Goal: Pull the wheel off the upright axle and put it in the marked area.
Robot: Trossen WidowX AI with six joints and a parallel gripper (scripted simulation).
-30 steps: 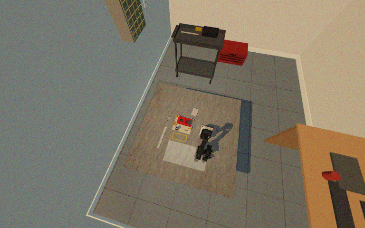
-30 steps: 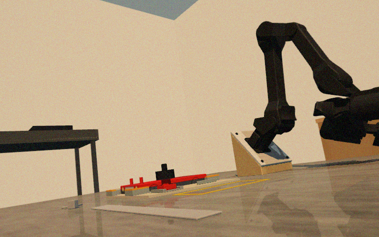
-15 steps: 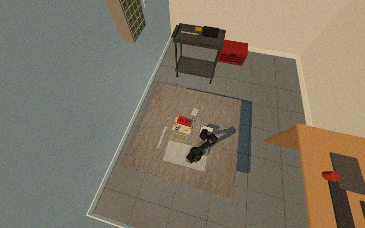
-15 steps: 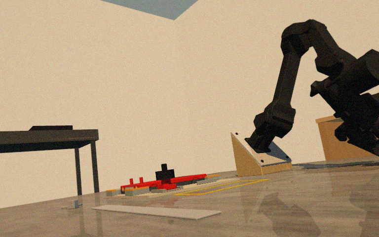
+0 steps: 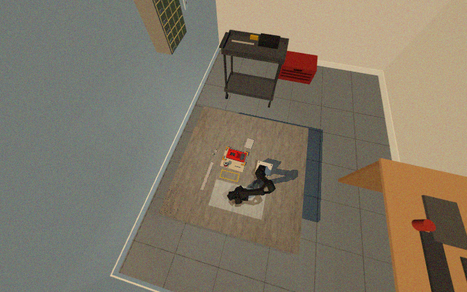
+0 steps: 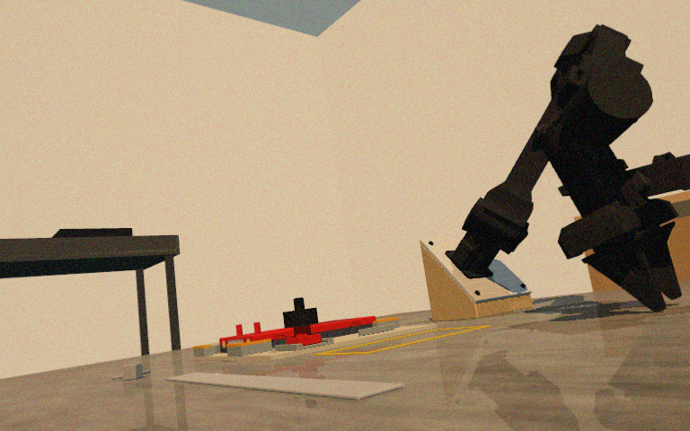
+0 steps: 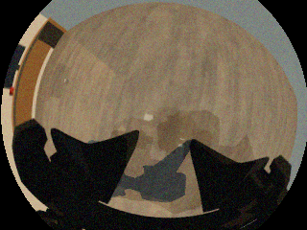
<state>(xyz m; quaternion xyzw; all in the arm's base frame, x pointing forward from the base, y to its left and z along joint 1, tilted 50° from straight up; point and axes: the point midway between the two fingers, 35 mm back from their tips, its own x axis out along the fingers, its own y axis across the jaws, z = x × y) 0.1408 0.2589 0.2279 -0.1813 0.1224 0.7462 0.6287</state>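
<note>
Now: gripper tip 30 cm to the left of the wheel, 23 cm short of it and 3 cm below it. Also, from my gripper tip: black axle: 31 cm to the right, 23 cm ahead, 3 cm above; flat grey strip: 38 cm ahead, 13 cm to the right.
</note>
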